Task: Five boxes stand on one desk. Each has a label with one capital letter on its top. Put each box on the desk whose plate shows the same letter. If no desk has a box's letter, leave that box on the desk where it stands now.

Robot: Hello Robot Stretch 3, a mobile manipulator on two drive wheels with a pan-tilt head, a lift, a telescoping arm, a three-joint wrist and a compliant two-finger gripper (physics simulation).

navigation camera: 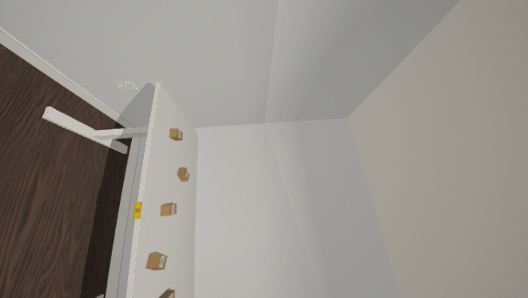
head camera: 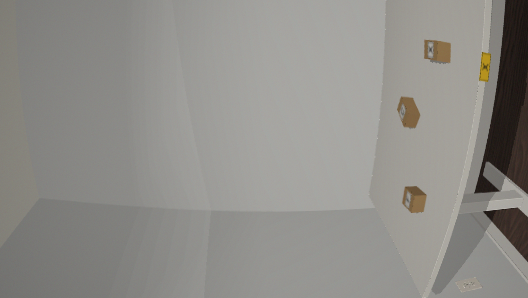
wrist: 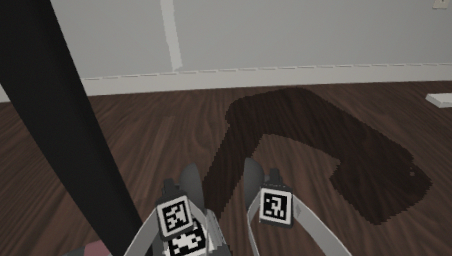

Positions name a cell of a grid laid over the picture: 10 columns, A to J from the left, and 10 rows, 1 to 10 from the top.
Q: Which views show the gripper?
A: The wrist view only.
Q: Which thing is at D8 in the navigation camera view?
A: A white desk.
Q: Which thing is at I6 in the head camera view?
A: A white desk.
